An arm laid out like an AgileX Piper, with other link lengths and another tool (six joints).
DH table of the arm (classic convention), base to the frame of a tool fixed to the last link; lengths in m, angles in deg. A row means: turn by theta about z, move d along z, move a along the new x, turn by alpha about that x. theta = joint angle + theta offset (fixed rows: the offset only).
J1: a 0, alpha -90, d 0.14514, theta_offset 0
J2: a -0.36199, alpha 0, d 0, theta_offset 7.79
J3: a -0.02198, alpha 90, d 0, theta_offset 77.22
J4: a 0, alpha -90, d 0.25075, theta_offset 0
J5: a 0, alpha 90, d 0, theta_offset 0
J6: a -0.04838, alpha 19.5, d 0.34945, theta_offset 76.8
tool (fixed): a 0, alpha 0, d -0.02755, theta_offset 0
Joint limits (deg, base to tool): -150..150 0..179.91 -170..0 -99.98..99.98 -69.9..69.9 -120..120
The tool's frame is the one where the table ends.
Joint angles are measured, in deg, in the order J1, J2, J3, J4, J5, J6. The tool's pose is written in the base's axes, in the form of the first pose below.
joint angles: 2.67, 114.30, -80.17, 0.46, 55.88, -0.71
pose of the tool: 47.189, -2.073, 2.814, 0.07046, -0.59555, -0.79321, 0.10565
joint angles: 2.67, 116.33, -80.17, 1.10, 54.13, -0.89
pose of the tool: 47.703, -1.768, 1.245, 0.07537, -0.59608, -0.79264, 0.10357
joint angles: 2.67, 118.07, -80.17, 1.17, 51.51, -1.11
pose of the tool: 48.759, -1.700, 0.009, 0.06942, -0.59587, -0.79397, 0.09871
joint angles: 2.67, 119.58, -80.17, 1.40, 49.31, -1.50
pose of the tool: 49.605, -1.570, -1.085, 0.06526, -0.59483, -0.79564, 0.09417
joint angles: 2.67, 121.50, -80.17, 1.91, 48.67, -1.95
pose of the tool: 49.418, -1.364, -2.705, 0.07564, -0.59261, -0.79582, 0.09882
